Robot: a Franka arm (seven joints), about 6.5 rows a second.
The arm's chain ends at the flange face. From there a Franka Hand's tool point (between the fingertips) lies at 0.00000 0.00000 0.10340 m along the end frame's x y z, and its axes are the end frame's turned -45 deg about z.
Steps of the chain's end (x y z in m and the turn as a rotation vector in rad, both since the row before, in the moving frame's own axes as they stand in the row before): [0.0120, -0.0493, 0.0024, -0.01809, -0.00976, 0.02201]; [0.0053, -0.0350, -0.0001, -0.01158, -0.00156, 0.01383]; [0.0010, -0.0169, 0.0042, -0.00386, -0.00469, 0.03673]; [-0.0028, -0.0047, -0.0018, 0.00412, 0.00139, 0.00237]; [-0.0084, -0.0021, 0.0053, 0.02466, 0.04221, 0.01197]
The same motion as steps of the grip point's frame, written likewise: [0.0413, -0.0258, 0.0024, -0.00589, -0.01969, 0.02201]; [0.0275, -0.0203, -0.0001, -0.00709, -0.00929, 0.01383]; [0.0120, -0.0113, 0.0042, 0.00059, -0.00605, 0.03673]; [0.0017, -0.0055, -0.0018, 0.00193, 0.00390, 0.00237]; [0.0004, -0.0061, 0.0052, -0.01241, 0.04728, 0.01197]
